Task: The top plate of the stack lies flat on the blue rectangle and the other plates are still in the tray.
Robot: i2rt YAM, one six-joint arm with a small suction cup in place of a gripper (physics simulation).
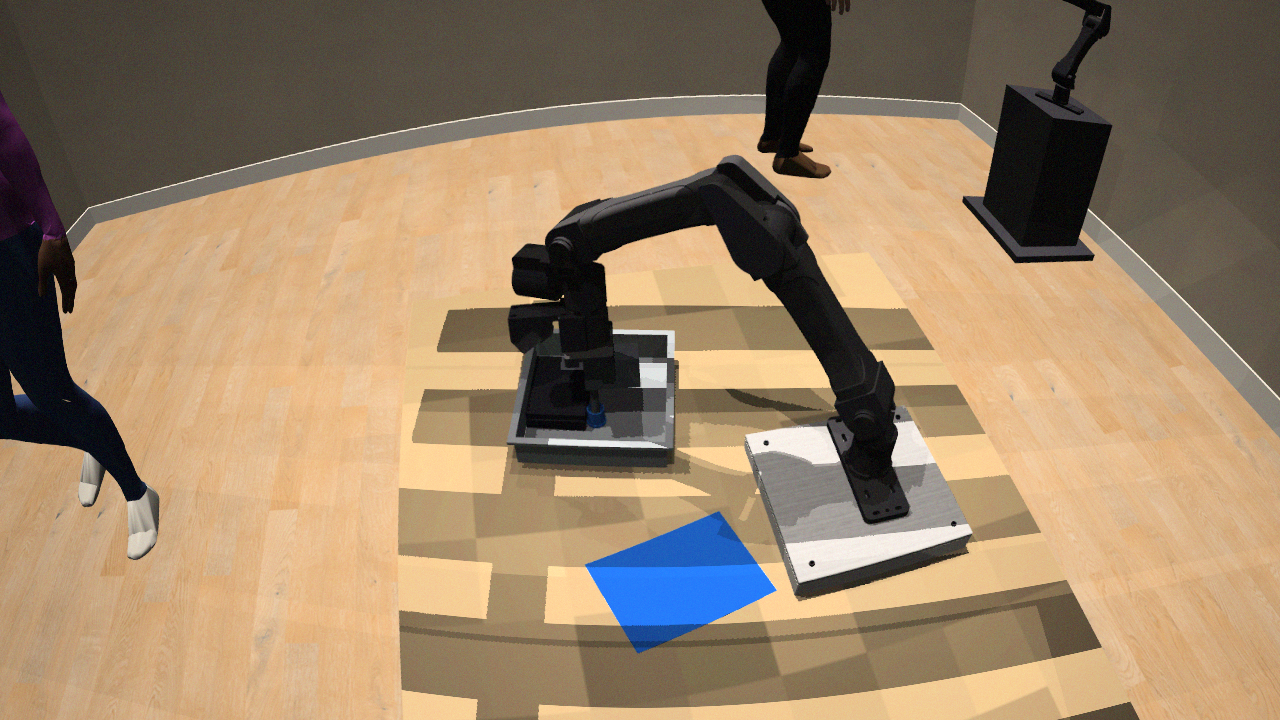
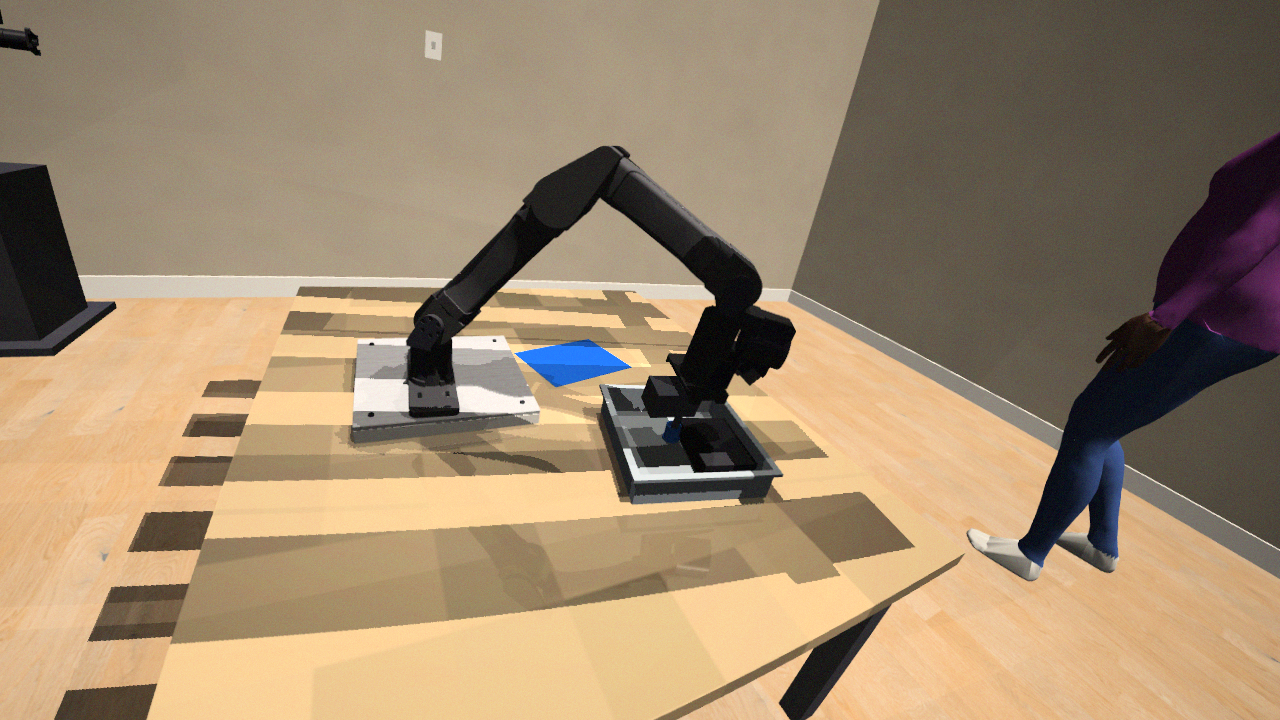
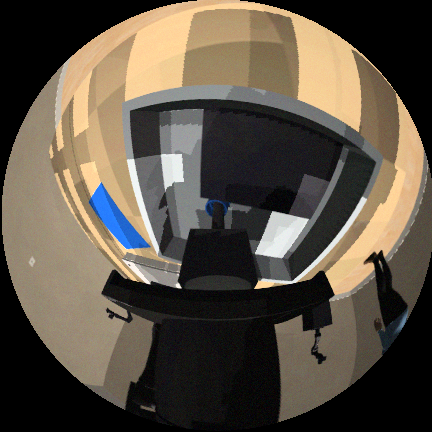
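A dark stack of plates lies in the grey tray. How many plates it holds cannot be told in its dark colour and shadow. My blue suction cup is low inside the tray, at the edge of the stack that faces the arm's base. It is open, with no plate hanging from it. Whether it touches the stack's edge cannot be told. The blue rectangle lies on the table with no plate on it.
The arm's base stands on a pale metal board beside the blue rectangle. The tray walls rise around the cup. Striped shadows cross the table. People stand on the floor beyond the table.
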